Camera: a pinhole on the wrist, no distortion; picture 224 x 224 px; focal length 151.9 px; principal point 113.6 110.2 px. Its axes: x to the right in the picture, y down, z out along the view. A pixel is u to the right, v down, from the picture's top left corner.
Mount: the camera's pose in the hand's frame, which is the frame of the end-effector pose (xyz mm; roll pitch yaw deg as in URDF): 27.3 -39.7 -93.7 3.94 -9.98 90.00
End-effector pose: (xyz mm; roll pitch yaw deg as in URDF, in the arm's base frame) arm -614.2 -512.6 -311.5 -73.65 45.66 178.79
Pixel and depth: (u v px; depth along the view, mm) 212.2 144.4 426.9
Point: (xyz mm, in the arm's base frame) -563.4 -923.2 -314.7
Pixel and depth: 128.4 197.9 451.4
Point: -609.1 -850.9 -41.5
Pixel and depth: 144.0 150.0 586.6
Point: -686.6 -996.1 -130.8
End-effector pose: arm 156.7 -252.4 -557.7 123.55 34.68 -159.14
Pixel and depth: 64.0 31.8 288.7
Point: 121.4 -226.9 -867.3
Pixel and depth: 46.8 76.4 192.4
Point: 192.2 -261.6 -747.2
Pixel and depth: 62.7 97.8 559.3
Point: 275.0 -22.0 -1031.6
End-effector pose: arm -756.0 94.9 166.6 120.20 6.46 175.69
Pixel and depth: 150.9 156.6 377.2
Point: -657.4 340.6 10.3
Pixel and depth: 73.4 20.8 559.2
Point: -1080.5 332.5 -320.5
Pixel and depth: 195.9 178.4 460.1
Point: -567.1 503.3 81.8
